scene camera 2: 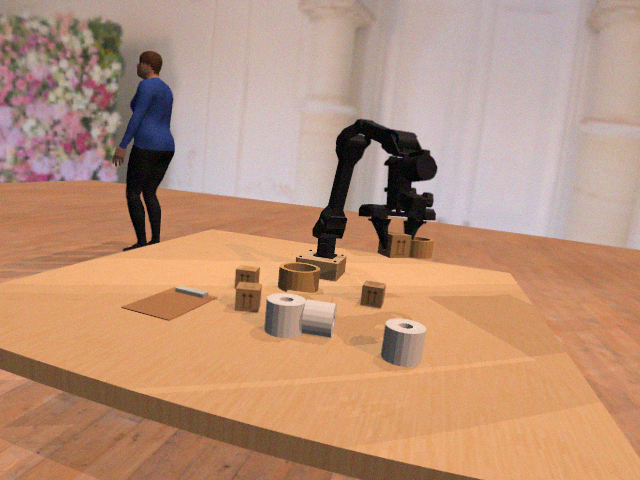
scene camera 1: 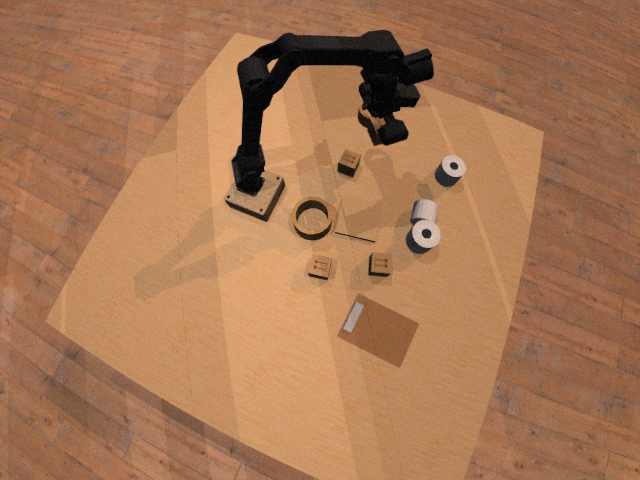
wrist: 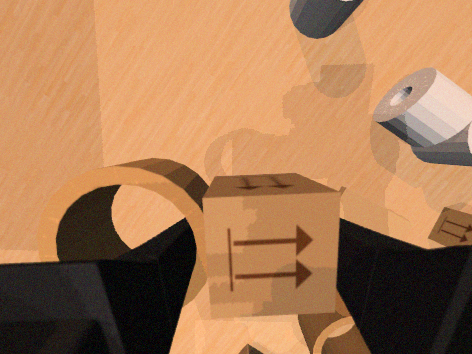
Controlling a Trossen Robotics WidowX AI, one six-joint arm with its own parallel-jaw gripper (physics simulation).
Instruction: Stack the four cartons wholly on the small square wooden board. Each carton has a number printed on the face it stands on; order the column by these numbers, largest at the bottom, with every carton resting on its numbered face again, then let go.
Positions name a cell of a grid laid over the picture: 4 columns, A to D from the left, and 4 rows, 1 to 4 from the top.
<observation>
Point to a small square wooden board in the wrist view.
At D3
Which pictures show my gripper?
Scene camera 2, scene camera 1 and the wrist view: all of them.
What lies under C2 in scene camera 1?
My gripper.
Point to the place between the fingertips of my gripper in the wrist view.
C3
</observation>
